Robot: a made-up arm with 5 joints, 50 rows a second.
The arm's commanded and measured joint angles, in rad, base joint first. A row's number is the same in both.
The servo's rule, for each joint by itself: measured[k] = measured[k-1] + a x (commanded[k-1-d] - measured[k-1]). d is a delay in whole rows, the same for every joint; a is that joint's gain. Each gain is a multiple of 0.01, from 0.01 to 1. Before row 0 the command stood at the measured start. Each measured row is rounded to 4 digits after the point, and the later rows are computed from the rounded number. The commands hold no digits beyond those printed.
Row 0, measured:
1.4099, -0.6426, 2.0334, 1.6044, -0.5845
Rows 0 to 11, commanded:
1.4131, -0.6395, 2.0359, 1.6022, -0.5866
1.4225, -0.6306, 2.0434, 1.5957, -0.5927
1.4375, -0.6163, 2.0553, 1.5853, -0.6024
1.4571, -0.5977, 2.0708, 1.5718, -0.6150
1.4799, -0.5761, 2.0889, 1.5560, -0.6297
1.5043, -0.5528, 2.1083, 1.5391, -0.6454
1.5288, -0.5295, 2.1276, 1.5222, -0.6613
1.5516, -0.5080, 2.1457, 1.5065, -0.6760
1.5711, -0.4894, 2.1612, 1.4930, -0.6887
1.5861, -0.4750, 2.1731, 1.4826, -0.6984
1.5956, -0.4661, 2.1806, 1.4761, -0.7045
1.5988, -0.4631, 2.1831, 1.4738, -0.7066
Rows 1 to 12, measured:
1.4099, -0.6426, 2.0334, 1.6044, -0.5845
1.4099, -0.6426, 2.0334, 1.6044, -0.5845
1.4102, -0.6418, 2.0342, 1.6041, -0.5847
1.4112, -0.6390, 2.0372, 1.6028, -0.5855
1.4133, -0.6333, 2.0432, 1.6002, -0.5872
1.4168, -0.6244, 2.0523, 1.5959, -0.5900
1.4218, -0.6123, 2.0644, 1.5899, -0.5940
1.4284, -0.5974, 2.0789, 1.5823, -0.5991
1.4364, -0.5804, 2.0950, 1.5733, -0.6053
1.4456, -0.5623, 2.1117, 1.5633, -0.6124
1.4556, -0.5441, 2.1280, 1.5528, -0.6200
1.4660, -0.5268, 2.1429, 1.5423, -0.6278
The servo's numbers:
d 2
a 0.08 0.25 0.33 0.15 0.10

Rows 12 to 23, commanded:
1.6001, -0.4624, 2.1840, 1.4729, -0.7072
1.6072, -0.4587, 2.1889, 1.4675, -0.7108
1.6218, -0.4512, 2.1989, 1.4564, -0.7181
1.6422, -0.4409, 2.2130, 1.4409, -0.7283
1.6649, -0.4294, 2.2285, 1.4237, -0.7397
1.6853, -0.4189, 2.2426, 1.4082, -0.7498
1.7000, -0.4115, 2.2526, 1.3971, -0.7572
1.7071, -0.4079, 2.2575, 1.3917, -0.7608
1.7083, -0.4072, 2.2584, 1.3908, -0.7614
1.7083, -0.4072, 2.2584, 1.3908, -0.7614
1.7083, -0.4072, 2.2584, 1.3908, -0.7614
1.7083, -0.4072, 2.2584, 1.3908, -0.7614
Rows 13 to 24, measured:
1.4764, -0.5116, 2.1553, 1.5324, -0.6355
1.4862, -0.4995, 2.1645, 1.5236, -0.6426
1.4953, -0.4902, 2.1709, 1.5160, -0.6491
1.5043, -0.4823, 2.1768, 1.5087, -0.6553
1.5137, -0.4745, 2.1841, 1.5009, -0.6616
1.5240, -0.4661, 2.1936, 1.4919, -0.6683
1.5353, -0.4569, 2.2051, 1.4817, -0.6754
1.5473, -0.4474, 2.2175, 1.4707, -0.6828
1.5595, -0.4384, 2.2291, 1.4597, -0.6902
1.5713, -0.4308, 2.2385, 1.4495, -0.6973
1.5823, -0.4249, 2.2451, 1.4407, -0.7037
1.5924, -0.4205, 2.2495, 1.4332, -0.7095

